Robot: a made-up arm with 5 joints. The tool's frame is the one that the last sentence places. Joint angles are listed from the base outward.
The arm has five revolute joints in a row. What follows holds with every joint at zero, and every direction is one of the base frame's. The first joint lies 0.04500 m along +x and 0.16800 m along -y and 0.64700 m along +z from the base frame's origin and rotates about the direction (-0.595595, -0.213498, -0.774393), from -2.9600 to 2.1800 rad. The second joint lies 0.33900 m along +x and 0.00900 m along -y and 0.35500 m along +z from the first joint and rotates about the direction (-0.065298, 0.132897, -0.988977), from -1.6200 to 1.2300 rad. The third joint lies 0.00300 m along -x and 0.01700 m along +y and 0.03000 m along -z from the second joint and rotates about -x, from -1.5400 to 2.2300 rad. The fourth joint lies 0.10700 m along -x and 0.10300 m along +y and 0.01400 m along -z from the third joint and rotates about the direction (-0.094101, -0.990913, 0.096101), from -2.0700 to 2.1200 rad. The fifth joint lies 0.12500 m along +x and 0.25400 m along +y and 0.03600 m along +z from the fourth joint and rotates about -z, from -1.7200 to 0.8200 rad. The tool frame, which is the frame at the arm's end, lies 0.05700 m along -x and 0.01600 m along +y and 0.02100 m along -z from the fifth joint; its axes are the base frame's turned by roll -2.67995, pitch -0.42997 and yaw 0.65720 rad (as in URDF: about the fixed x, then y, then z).
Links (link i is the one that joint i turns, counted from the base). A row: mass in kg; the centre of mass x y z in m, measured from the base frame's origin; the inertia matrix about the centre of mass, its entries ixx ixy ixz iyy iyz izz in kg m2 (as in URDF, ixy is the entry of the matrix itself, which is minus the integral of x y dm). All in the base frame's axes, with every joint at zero. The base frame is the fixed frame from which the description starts. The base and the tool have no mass.
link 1: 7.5; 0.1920 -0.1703 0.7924; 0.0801 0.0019 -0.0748 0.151 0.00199 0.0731
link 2: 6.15; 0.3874 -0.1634 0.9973; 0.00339 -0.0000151 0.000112 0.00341 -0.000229 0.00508
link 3: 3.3; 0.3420 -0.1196 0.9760; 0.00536 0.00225 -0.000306 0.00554 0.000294 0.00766
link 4: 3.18; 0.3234 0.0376 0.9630; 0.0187 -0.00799 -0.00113 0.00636 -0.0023 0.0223
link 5: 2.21; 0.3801 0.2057 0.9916; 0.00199 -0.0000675 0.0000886 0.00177 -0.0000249 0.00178
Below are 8 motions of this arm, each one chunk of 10 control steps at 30 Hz.
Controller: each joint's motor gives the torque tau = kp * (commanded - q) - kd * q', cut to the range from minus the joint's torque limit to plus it. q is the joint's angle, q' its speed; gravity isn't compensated. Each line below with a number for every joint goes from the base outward.
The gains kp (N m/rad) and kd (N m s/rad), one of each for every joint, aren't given. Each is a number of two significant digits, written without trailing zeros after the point. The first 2 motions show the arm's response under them.
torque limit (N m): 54 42 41 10 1.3
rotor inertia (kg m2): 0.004 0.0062 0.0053 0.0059 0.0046
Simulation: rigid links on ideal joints. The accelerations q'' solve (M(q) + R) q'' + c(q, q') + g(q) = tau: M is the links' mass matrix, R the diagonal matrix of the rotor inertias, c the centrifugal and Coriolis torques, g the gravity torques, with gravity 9.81 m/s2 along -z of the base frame. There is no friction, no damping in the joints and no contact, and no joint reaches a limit. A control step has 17 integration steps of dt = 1/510 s. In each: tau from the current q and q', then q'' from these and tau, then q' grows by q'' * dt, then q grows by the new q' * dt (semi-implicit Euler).
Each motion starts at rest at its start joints. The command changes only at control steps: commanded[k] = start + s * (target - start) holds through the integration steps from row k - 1 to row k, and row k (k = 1, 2, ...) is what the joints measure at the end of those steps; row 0 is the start. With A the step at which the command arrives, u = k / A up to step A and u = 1 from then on. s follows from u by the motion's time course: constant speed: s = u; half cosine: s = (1 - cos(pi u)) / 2; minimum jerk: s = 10 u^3 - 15 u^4 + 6 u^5; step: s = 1 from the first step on.
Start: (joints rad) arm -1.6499 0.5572 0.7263 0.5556 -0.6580
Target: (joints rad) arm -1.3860 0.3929 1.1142 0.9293 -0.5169
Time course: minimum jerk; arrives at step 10
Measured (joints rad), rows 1 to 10:
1: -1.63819 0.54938 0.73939 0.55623 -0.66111
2: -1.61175 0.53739 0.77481 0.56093 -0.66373
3: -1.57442 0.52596 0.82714 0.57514 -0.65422
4: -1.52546 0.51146 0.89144 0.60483 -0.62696
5: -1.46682 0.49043 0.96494 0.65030 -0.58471
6: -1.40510 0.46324 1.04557 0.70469 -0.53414
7: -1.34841 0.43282 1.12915 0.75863 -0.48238
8: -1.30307 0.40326 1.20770 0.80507 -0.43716
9: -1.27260 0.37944 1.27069 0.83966 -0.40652
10: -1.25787 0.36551 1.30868 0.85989 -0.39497
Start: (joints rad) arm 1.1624 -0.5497 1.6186 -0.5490 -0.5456
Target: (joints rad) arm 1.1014 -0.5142 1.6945 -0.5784 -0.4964
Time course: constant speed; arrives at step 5
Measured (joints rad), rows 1 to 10:
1: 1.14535 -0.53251 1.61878 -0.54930 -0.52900
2: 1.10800 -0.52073 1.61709 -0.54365 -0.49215
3: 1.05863 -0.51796 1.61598 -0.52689 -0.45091
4: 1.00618 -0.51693 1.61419 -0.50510 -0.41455
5: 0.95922 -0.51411 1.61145 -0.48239 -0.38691
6: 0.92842 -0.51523 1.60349 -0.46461 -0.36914
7: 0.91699 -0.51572 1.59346 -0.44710 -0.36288
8: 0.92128 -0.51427 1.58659 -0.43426 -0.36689
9: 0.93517 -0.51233 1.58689 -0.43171 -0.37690
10: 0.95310 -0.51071 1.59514 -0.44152 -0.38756
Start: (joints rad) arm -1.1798 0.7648 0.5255 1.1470 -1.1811
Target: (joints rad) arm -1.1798 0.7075 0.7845 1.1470 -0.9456
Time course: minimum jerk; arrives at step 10
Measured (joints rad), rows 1 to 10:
1: -1.17641 0.76699 0.54102 1.14042 -1.18329
2: -1.16392 0.77119 0.57684 1.13128 -1.17479
3: -1.14397 0.77499 0.62330 1.11948 -1.14479
4: -1.12151 0.77756 0.67509 1.10264 -1.09683
5: -1.10093 0.77792 0.72937 1.08221 -1.04042
6: -1.08493 0.77449 0.78378 1.06277 -0.98384
7: -1.07501 0.76623 0.83518 1.04963 -0.93198
8: -1.07198 0.75376 0.87929 1.04663 -0.88772
9: -1.07592 0.73948 0.91128 1.05478 -0.85363
10: -1.08589 0.72654 0.92755 1.07164 -0.83218

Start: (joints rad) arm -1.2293 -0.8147 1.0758 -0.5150 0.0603
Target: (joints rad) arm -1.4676 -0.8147 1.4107 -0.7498 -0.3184
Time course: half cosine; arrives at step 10
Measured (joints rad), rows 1 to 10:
1: -1.23343 -0.83278 1.08829 -0.52250 0.06312
2: -1.24009 -0.84630 1.11785 -0.53889 0.05387
3: -1.25193 -0.84520 1.15873 -0.57332 0.02843
4: -1.27258 -0.83963 1.21007 -0.62199 -0.00856
5: -1.30075 -0.83440 1.26876 -0.67721 -0.05359
6: -1.33212 -0.82933 1.32902 -0.73317 -0.10280
7: -1.36200 -0.82463 1.38474 -0.78469 -0.15182
8: -1.38641 -0.82089 1.43068 -0.82700 -0.19663
9: -1.40264 -0.81833 1.46284 -0.85676 -0.23339
10: -1.40909 -0.81687 1.47864 -0.87240 -0.25797

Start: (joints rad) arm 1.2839 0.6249 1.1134 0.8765 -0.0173
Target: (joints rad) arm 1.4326 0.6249 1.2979 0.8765 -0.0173
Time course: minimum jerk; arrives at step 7
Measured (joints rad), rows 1 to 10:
1: 1.26811 0.62502 1.12454 0.87489 0.00158
2: 1.24085 0.61697 1.14649 0.89524 0.03687
3: 1.21842 0.60257 1.17330 0.94461 0.06436
4: 1.20918 0.58916 1.20532 1.00367 0.07371
5: 1.21838 0.58161 1.24313 1.04910 0.06848
6: 1.24774 0.58092 1.28309 1.06610 0.05821
7: 1.29281 0.58519 1.31766 1.05130 0.05034
8: 1.34321 0.59230 1.34100 1.01269 0.04713
9: 1.38682 0.60008 1.35243 0.96472 0.04726
10: 1.41459 0.60645 1.35502 0.92298 0.04832

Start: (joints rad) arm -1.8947 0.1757 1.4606 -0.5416 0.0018
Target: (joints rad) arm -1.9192 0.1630 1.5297 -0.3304 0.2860
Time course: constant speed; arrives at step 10
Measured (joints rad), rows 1 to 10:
1: -1.88759 0.16789 1.47407 -0.53022 0.01629
2: -1.86833 0.16290 1.49950 -0.52743 0.05202
3: -1.84282 0.16211 1.53034 -0.53915 0.10057
4: -1.81698 0.16240 1.56311 -0.55730 0.15312
5: -1.79501 0.16288 1.59362 -0.57354 0.20283
6: -1.77969 0.16341 1.61823 -0.58173 0.24571
7: -1.77277 0.16368 1.63493 -0.57826 0.28064
8: -1.77481 0.16321 1.64341 -0.56195 0.30873
9: -1.78493 0.16173 1.64464 -0.53367 0.33219
10: -1.80096 0.15945 1.64040 -0.49581 0.35309

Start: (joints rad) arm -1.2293 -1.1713 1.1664 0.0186 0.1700
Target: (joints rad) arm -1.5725 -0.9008 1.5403 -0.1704 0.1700
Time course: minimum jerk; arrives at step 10
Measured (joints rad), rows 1 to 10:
1: -1.22955 -1.18596 1.17619 0.03296 0.17646
2: -1.22919 -1.19405 1.19839 0.06118 0.17430
3: -1.23671 -1.17745 1.22922 0.07738 0.15677
4: -1.26492 -1.13825 1.27295 0.07155 0.13430
5: -1.31960 -1.08494 1.33374 0.04137 0.12046
6: -1.39384 -1.02703 1.40871 -0.01317 0.12479
7: -1.47063 -0.97473 1.48625 -0.08640 0.15007
8: -1.53057 -0.93711 1.55108 -0.16187 0.19045
9: -1.56007 -0.91715 1.59178 -0.21826 0.23235
10: -1.55716 -0.90954 1.60614 -0.24224 0.25921

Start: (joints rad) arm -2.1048 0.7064 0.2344 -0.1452 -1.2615
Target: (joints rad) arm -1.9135 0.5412 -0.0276 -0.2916 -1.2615
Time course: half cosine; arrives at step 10
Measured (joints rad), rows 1 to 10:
1: -2.08221 0.68872 0.24144 -0.15299 -1.26612
2: -2.04046 0.66342 0.25380 -0.18502 -1.27695
3: -1.99769 0.64910 0.26100 -0.24178 -1.29267
4: -1.95463 0.64362 0.25593 -0.30918 -1.31463
5: -1.90806 0.63839 0.23598 -0.36901 -1.34342
6: -1.85990 0.62922 0.20253 -0.40912 -1.37566
7: -1.81702 0.61743 0.15964 -0.42634 -1.40444
8: -1.78676 0.60571 0.11315 -0.42355 -1.42274
9: -1.77353 0.59519 0.06977 -0.40608 -1.42663
10: -1.77798 0.58572 0.03607 -0.37962 -1.41647

